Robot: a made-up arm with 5 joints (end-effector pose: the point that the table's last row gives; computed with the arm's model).
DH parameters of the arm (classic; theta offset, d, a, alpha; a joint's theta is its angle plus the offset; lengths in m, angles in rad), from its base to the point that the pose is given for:
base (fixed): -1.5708 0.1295 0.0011 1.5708
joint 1: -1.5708 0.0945 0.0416 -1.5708
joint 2: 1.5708 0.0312 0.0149 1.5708
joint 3: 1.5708 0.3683 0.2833 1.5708
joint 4: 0 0.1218 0.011 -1.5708
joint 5: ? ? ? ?
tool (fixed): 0.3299 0.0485 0 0
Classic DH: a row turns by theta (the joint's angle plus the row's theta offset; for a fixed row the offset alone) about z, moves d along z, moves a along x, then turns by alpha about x.
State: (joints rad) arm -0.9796 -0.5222 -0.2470 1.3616 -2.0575
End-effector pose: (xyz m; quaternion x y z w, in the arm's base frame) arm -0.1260 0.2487 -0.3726 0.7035 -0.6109 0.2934 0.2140
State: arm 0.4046 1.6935 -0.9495 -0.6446 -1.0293
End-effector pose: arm 0.2285 0.0087 0.4708 -0.8653 -0.3814 0.2926 0.1419
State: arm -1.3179 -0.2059 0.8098 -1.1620 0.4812
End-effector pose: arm -0.2823 0.3005 -0.2705 -0.1501 0.4422 -0.2667 0.8431
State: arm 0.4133 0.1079 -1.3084 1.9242 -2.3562
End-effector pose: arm 0.2485 -0.1479 -0.2478 0.6901 -0.2916 0.6582 0.0740
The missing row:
joint 5: -1.14 0.055 -0.0214 2.9618
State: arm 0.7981 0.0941 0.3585 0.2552 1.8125
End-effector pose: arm -0.0103 -0.5354 0.0894 -0.0538 -0.1972 -0.8729 0.4431
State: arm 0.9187 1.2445 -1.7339 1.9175 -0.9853
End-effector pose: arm 0.3507 0.1369 0.0957 0.0566 0.5100 0.7588 0.4013
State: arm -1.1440 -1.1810 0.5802 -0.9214 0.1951
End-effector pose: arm -0.4642 -0.0094 -0.2278 -0.2173 0.4666 0.2477 0.8208
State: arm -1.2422 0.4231 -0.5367 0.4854 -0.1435
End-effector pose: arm 0.2827 0.1951 -0.1658 0.6111 -0.2935 0.1735 0.7143
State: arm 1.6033 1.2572 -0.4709 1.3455 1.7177
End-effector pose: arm 0.3372 0.1032 0.3393 -0.3216 -0.0576 -0.2561 0.9098
